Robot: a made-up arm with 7 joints. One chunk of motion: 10 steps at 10 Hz.
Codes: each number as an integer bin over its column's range. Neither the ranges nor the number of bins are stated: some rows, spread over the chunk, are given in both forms.
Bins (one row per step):
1: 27 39 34 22 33 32
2: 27 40 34 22 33 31
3: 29 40 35 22 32 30
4: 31 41 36 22 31 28
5: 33 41 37 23 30 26
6: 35 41 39 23 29 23
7: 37 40 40 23 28 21
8: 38 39 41 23 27 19
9: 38 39 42 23 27 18
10: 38 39 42 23 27 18
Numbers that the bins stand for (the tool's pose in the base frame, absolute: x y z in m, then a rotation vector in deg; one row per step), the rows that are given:
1: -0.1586 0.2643 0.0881 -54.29 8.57 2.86
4: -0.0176 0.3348 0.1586 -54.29 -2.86 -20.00
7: 0.1938 0.2995 0.2995 -48.57 -20.00 -60.00
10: 0.2290 0.2643 0.3700 -48.57 -25.71 -77.14
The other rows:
2: -0.1586 0.2995 0.0881 -54.29 8.57 -2.86
3: -0.0881 0.2995 0.1233 -54.29 2.86 -8.57
5: 0.0529 0.3348 0.1938 -48.57 -8.57 -31.43
6: 0.1233 0.3348 0.2643 -48.57 -14.29 -48.57
8: 0.2290 0.2643 0.3348 -48.57 -25.71 -71.43
9: 0.2290 0.2643 0.3700 -48.57 -25.71 -77.14

